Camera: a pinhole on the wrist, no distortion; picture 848 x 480 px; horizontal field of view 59.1 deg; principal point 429.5 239.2 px. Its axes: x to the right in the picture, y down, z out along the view. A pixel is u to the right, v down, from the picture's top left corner.
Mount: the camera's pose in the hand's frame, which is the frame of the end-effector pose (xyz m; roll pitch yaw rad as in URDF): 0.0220 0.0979 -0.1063 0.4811 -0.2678 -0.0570
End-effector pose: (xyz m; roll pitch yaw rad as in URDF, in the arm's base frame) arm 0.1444 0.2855 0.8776 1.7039 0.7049 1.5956
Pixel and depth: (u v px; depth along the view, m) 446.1 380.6 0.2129
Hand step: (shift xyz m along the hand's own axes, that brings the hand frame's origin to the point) -0.0318 0.0380 0.0949
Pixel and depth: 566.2 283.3 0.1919
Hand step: 0.0050 0.0200 0.0721
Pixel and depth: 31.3 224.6 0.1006
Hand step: -0.0556 0.0540 -0.0353
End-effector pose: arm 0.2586 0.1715 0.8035 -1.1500 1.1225 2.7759
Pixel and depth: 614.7 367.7 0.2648
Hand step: 0.0129 0.0161 0.1577
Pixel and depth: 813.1 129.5 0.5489
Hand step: 0.1558 -0.2356 0.4015
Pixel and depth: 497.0 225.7 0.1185
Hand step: 0.0016 0.0422 -0.0031
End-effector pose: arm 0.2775 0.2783 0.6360 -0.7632 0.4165 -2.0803
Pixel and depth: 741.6 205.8 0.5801
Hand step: 0.1058 -0.1988 0.4421
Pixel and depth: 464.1 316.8 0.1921
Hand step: -0.0209 0.0290 0.0692
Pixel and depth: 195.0 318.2 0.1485
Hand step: -0.0626 0.0478 0.0153
